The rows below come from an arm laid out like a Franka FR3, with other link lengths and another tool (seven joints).
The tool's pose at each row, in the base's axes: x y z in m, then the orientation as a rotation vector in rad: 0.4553 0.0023 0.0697 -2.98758 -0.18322 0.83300; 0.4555 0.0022 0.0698 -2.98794 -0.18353 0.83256; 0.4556 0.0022 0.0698 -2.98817 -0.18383 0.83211; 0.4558 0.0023 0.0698 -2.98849 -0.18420 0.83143; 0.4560 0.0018 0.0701 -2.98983 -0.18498 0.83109; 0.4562 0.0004 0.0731 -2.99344 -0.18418 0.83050; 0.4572 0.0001 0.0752 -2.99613 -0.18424 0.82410; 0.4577 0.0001 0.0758 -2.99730 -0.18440 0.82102; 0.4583 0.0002 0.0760 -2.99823 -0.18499 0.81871; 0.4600 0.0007 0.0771 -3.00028 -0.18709 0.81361; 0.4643 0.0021 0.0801 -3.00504 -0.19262 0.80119; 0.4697 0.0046 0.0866 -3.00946 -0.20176 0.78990; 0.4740 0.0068 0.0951 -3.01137 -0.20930 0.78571; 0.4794 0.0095 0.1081 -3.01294 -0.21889 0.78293; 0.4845 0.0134 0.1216 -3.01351 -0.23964 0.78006
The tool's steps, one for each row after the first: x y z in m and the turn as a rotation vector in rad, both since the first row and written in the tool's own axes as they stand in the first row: 0.0001 0.0001 -0.0002 -0.00031 0.00032 -0.00012; 0.0002 0.0001 -0.0002 -0.00049 0.00062 -0.00027; 0.0004 0.0000 -0.0003 -0.00073 0.00109 -0.00045; 0.0003 0.0005 -0.0007 -0.00207 0.00145 -0.00056; -0.0012 0.0018 -0.0034 -0.00510 0.00225 0.00093; -0.0015 0.0020 -0.0057 -0.00623 0.00661 0.00116; -0.0014 0.0020 -0.0065 -0.00670 0.00870 0.00116; -0.0009 0.0020 -0.0069 -0.00720 0.01026 0.00089; 0.0000 0.0016 -0.0088 -0.00850 0.01369 -0.00018; 0.0023 0.0005 -0.0136 -0.01160 0.02200 -0.00310; 0.0038 -0.0019 -0.0219 -0.01551 0.02950 -0.00817; 0.0034 -0.0042 -0.0314 -0.01820 0.03224 -0.01245; 0.0016 -0.0071 -0.0453 -0.02137 0.03401 -0.01793; -0.0005 -0.0113 -0.0595 -0.02634 0.03555 -0.03036
